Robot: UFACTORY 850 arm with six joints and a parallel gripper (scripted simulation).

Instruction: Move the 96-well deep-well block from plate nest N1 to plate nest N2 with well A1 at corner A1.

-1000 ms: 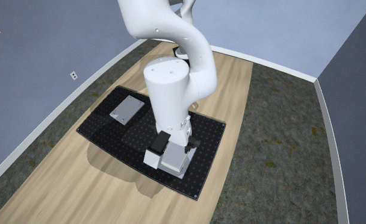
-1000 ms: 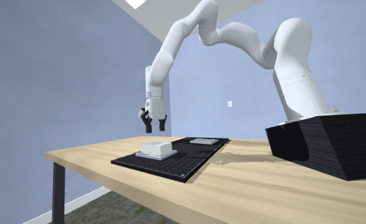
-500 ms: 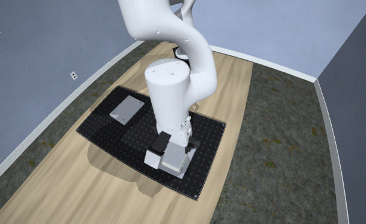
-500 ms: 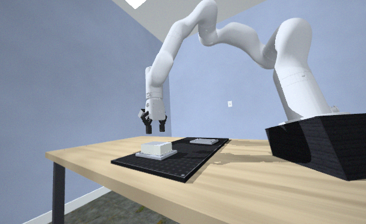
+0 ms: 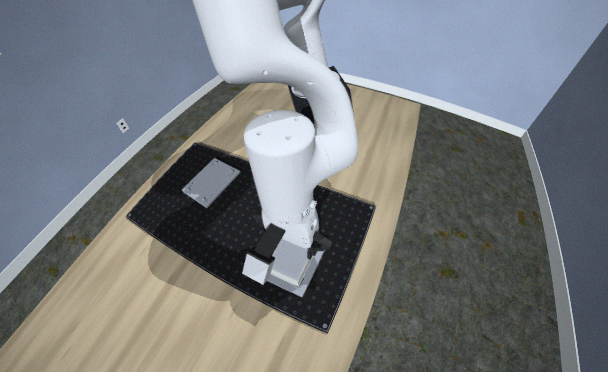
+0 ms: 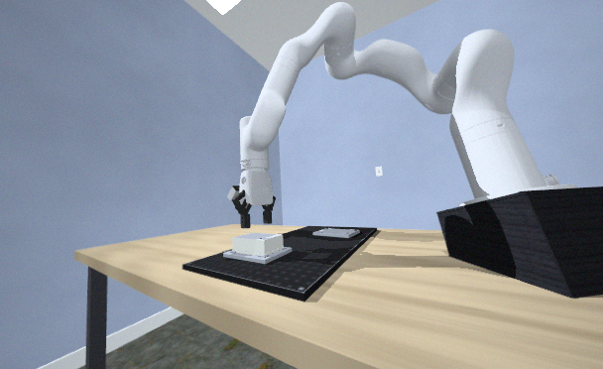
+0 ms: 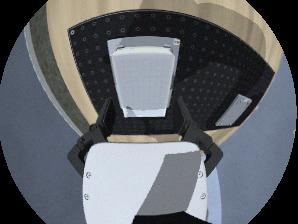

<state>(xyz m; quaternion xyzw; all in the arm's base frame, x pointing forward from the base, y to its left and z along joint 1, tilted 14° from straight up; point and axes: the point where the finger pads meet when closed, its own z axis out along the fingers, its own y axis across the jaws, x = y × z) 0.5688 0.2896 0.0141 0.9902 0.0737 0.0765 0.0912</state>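
Now: the white deep-well block 6 cm below my hand. Round my hand: plate nest N2 (6 cm behind, 37 cm to the right, 9 cm below); plate nest N1 (9 cm below).
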